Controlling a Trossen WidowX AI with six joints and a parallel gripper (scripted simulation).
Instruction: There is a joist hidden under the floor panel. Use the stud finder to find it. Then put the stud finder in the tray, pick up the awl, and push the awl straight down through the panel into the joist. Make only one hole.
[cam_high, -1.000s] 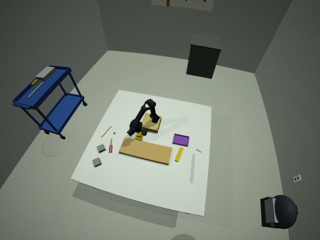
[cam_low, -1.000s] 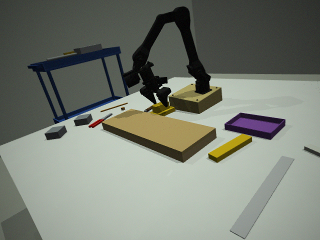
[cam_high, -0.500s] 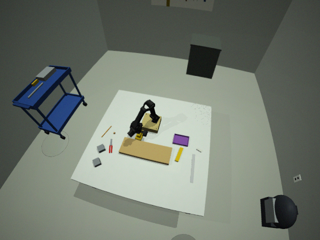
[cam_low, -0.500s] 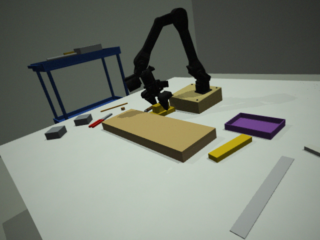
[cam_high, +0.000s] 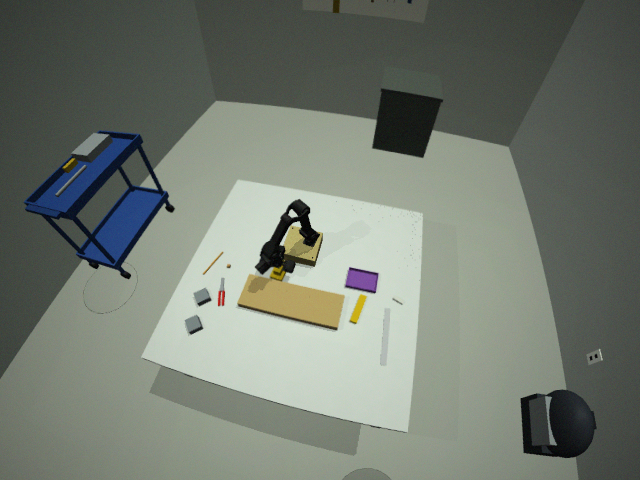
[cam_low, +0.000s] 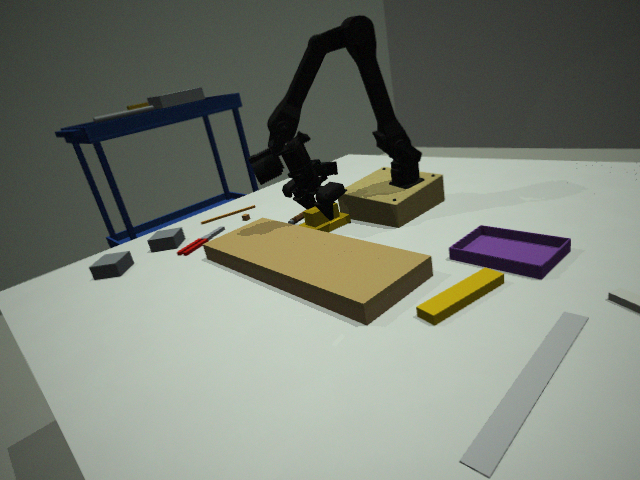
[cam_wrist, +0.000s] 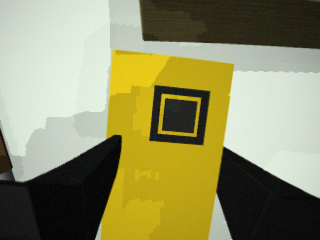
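My gripper tip is 4 cm short of the awl, 11 cm to the left of it and 2 cm above it. From my gripper tip the other things lie so: purple tray (11 cm behind, 44 cm to the left, 1 cm below); then yellow stud finder (1 cm behind, 2 cm above); then thin wooden stick (12 cm ahead, 38 cm to the right, 2 cm below).
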